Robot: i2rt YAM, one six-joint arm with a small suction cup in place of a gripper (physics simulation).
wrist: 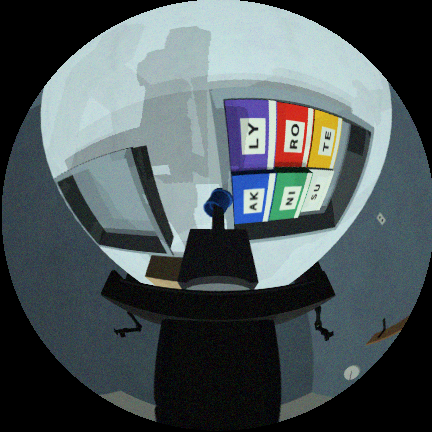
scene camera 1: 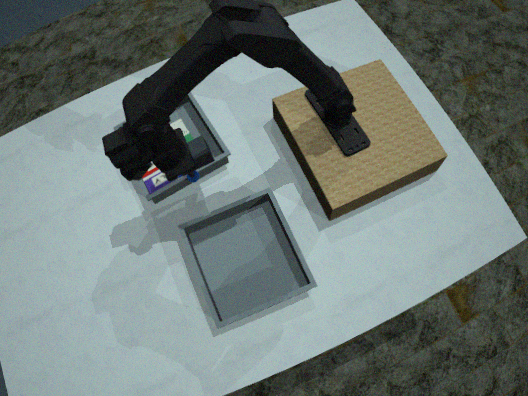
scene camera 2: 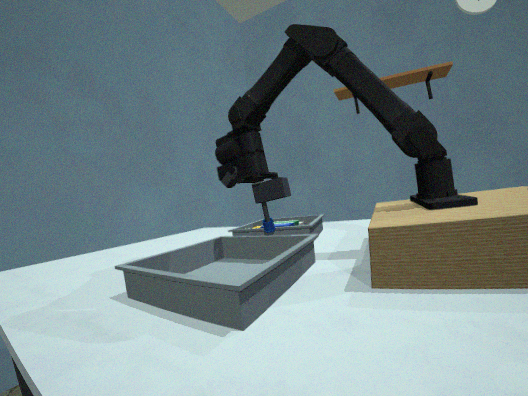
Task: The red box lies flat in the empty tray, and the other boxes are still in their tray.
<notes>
My suction cup point(scene camera 2: 269, 226) is stuck to a tray point(scene camera 1: 189, 111). On the table rests a tray point(scene camera 2: 230, 281).
My suction cup is seen too in the wrist view point(wrist: 223, 198) and in scene camera 1 point(scene camera 1: 190, 156).
</notes>
